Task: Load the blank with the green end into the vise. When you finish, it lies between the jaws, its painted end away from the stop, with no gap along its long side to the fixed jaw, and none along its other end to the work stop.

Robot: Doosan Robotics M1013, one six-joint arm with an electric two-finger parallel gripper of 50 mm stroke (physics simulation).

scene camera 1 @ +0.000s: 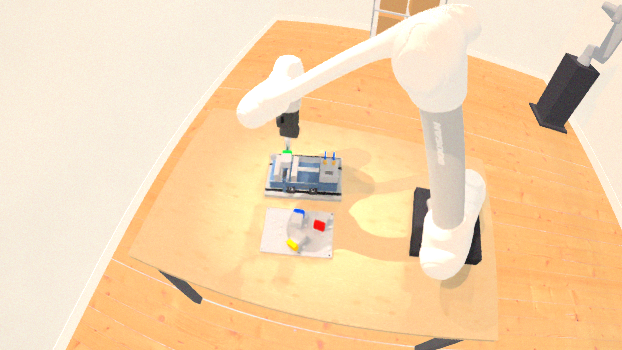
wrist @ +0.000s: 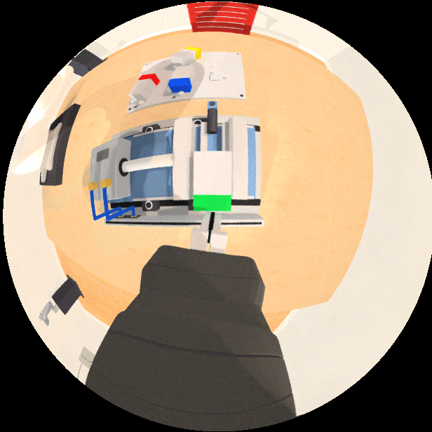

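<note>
The blank with the green end [scene camera 1: 286, 156] [wrist: 212, 175] lies between the vise's moving jaw [wrist: 183, 145] and fixed jaw [wrist: 240, 150]. Its green end faces my gripper, away from the work stop [wrist: 212, 121], a dark pin on a blue bracket. In the wrist view, a stretch of blue vise bed shows between the pin and the blank's plain end. The blank's long side looks close against the fixed jaw; I cannot tell whether a thin gap is there. My gripper [scene camera 1: 287, 147] [wrist: 211, 220] is shut and empty, its fingertips right by the green end; contact is unclear.
A light plate [scene camera 1: 272, 242] [wrist: 231, 75] beside the vise bears blanks with blue [scene camera 1: 299, 212] [wrist: 180, 85], red [scene camera 1: 319, 225] [wrist: 149, 78] and yellow [scene camera 1: 292, 244] [wrist: 194, 52] ends. Two blue hooked rods [scene camera 1: 329, 156] [wrist: 100, 202] stand by the vise's block.
</note>
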